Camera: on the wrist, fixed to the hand. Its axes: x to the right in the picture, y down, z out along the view.
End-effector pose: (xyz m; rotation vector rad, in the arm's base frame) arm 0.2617 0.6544 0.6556 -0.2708 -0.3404 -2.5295
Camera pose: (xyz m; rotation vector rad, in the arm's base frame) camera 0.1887 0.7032 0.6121 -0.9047 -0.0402 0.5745
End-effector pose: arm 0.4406 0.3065 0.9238 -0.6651 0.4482 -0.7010
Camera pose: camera 0.3972 0.2247 0.9560 0.2413 0.0362 2.2654
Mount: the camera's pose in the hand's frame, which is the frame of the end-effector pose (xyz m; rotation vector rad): 0.0234 -0.0884 -0.0354 0.0545 -1.0201 2.9049
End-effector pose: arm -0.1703 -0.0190 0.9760 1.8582 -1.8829 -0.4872
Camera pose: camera -0.0767 -0.0429 0.9593 2.0432 2.2140 0.0157
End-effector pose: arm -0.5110 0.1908 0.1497 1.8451 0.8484 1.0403
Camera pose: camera -0.5459 0.2598 0.0894 -1.3043 2.1817 -0.4200
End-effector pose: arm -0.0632 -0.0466 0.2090 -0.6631 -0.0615 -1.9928
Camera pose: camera -0.1601 -0.0319 0.2105 -0.6382 0.1686 1.1510
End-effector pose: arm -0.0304 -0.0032 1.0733 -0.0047 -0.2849 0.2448
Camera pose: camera 0.0223 -0.0823 1.0493 0.2205 0.9448 -2.7105
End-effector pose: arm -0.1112 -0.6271 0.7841 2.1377 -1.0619 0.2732
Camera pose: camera -0.0247 -0.5817 0.7753 0.8794 2.4986 -0.2092
